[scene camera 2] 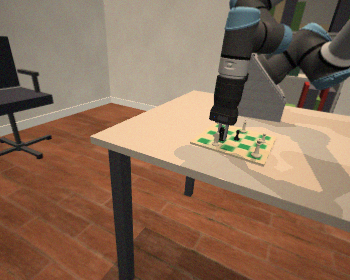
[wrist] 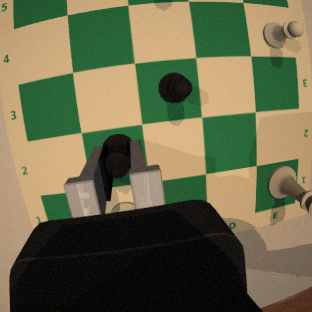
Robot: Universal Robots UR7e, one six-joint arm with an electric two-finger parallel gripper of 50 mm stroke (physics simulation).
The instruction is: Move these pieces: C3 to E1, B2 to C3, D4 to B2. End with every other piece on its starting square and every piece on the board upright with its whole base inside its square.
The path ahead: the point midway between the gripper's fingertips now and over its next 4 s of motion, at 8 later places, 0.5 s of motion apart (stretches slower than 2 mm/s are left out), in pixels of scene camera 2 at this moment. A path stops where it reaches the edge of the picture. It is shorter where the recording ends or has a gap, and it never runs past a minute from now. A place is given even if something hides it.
My gripper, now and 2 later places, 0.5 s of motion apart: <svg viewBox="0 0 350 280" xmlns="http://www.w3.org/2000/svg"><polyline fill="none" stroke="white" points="221,138 227,100 230,91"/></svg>
